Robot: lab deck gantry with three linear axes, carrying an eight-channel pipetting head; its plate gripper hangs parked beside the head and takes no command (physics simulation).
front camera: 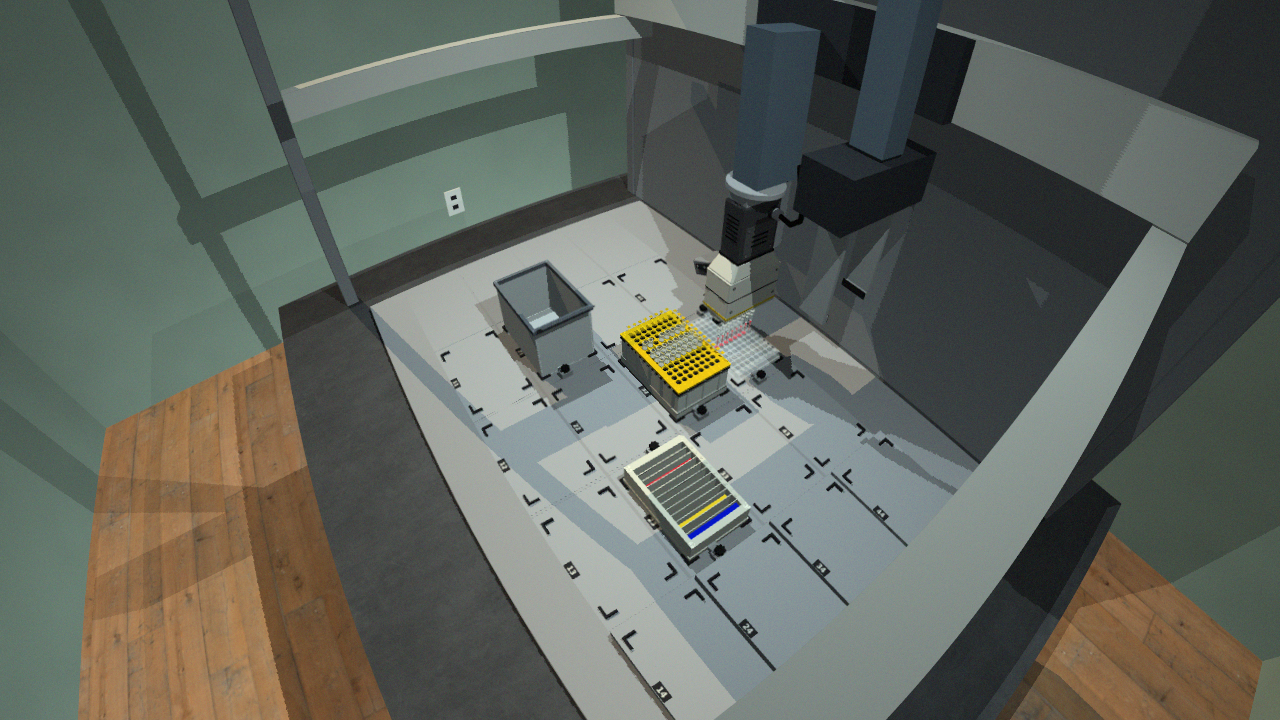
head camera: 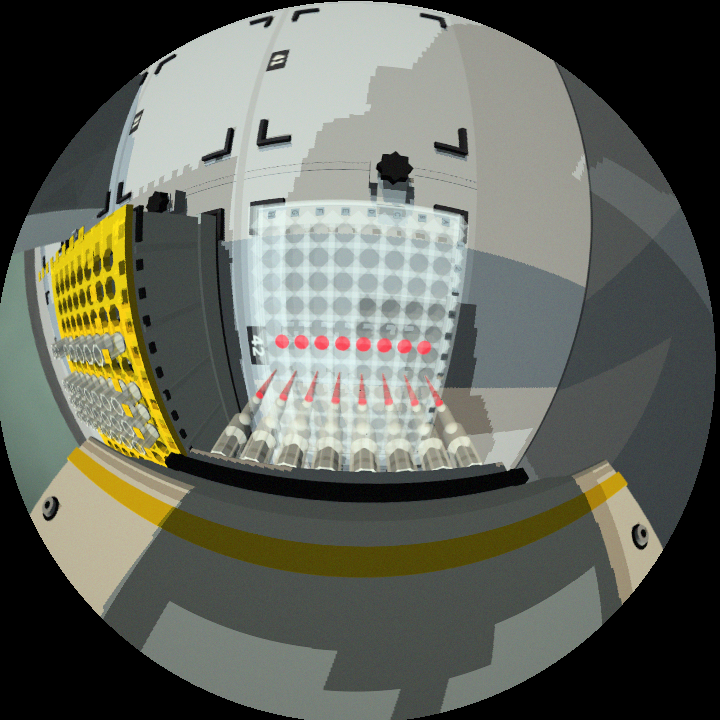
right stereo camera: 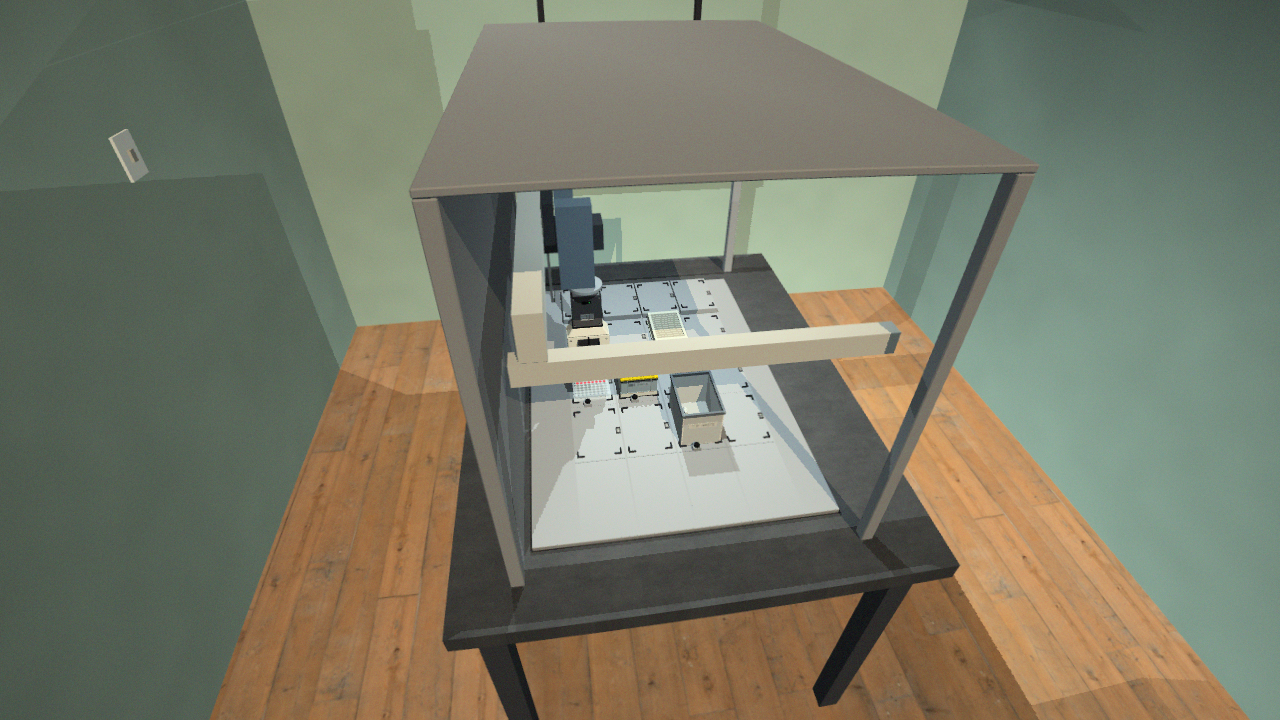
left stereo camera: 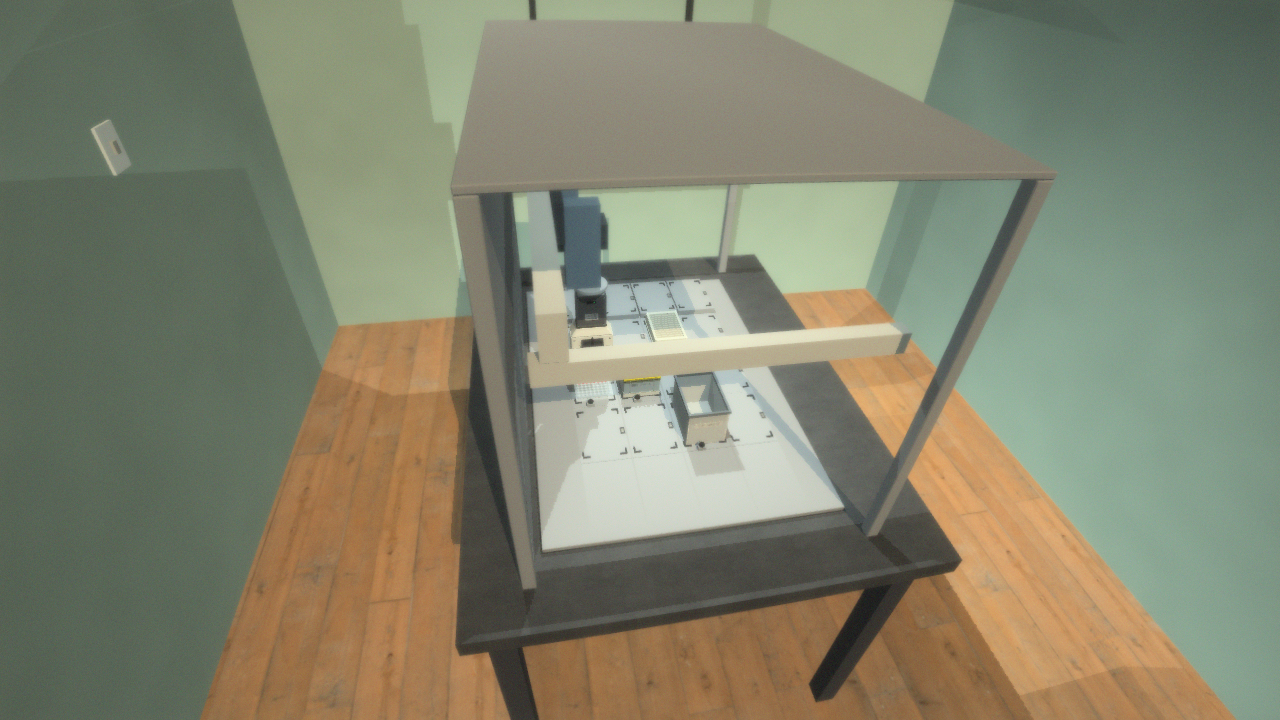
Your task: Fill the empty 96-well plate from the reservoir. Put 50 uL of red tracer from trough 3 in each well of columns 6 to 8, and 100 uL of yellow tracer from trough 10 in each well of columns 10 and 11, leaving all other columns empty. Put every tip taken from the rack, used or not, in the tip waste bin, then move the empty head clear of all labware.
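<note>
The eight-channel head (front camera: 741, 279) (left stereo camera: 590, 333) (right stereo camera: 587, 333) carries eight clear tips (front camera: 735, 329) (head camera: 363, 429) with red liquid in their ends. In the head view they hang over the clear 96-well plate (front camera: 756, 354) (head camera: 344, 270), on the near side of its one red column (head camera: 342, 343). No yellow shows in the plate. The yellow tip rack (front camera: 702, 377) (head camera: 129, 268) beside it still holds several columns of tips. The reservoir (front camera: 657, 510) has red (front camera: 669, 472), yellow (front camera: 705, 511) and blue (front camera: 714, 520) troughs. The parked plate gripper (front camera: 866, 186) hangs beside the head; its finger state is unclear.
The tall grey tip waste bin (front camera: 565, 347) (left stereo camera: 707, 428) (right stereo camera: 702, 429) stands left of the rack in the front view. Black corner brackets and dark clamp knobs (front camera: 760, 375) (head camera: 394, 167) mark the deck positions. A dark wall (front camera: 895, 358) runs behind the plate.
</note>
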